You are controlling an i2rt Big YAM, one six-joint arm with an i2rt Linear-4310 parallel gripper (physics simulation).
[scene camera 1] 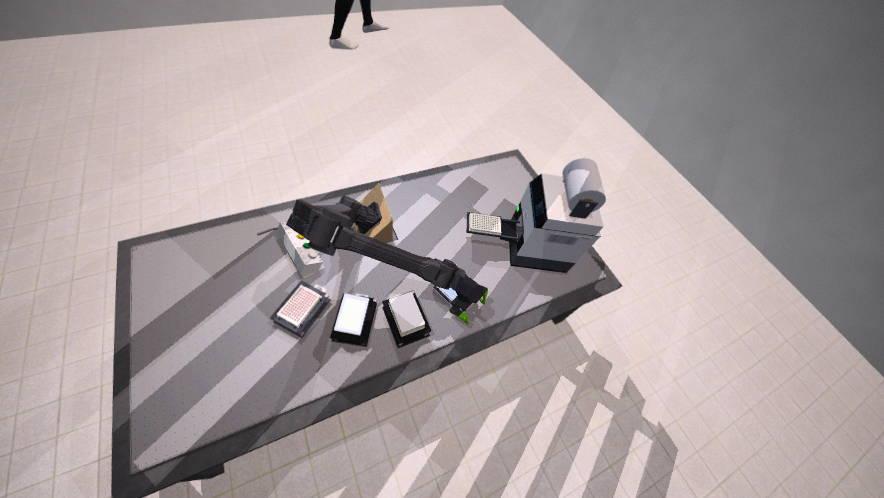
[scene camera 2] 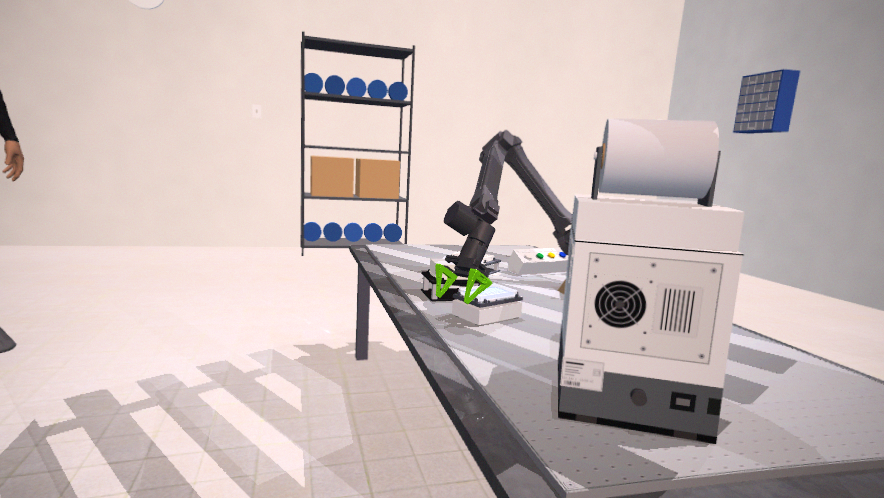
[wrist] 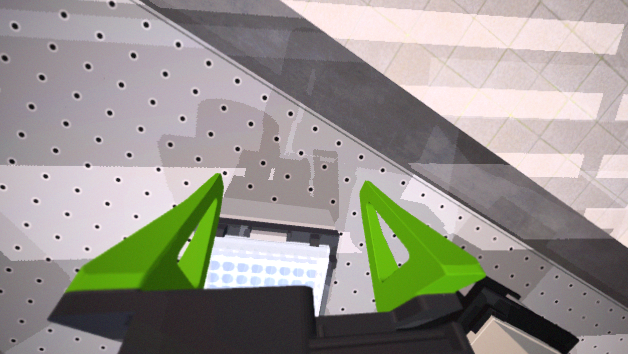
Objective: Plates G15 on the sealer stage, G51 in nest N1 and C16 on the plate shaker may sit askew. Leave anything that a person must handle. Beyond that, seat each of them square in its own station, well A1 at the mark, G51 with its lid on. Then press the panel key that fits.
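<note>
My gripper (scene camera 1: 474, 307) (scene camera 2: 454, 298) (wrist: 296, 183) is open and empty, low over a clear, bluish plate (scene camera 1: 446, 293) (scene camera 2: 499, 293) (wrist: 265, 272) on a pale box-like station with dark clips (scene camera 2: 488, 312), probably the plate shaker. In the wrist view the plate is left of mid-gap, partly hidden by the gripper. A beige plate (scene camera 1: 484, 223) lies on the sealer stage (scene camera 1: 512, 229). A pale plate (scene camera 1: 408, 313), a bright white plate (scene camera 1: 352, 314) and a pink-welled plate (scene camera 1: 301, 306) sit on dark nests; I cannot read which is N1. The key panel (scene camera 1: 303, 258) (scene camera 2: 525, 266) has green, yellow and blue keys.
The grey sealer (scene camera 1: 544, 250) (scene camera 2: 658, 228) with its roll (scene camera 1: 583, 181) (scene camera 2: 661, 157) stands at one table end. A cardboard box (scene camera 1: 384, 223) is beside the arm base. A neighbouring black nest (wrist: 545, 327) shows at the wrist view's lower right. A person (scene camera 1: 339, 21) stands beyond the table.
</note>
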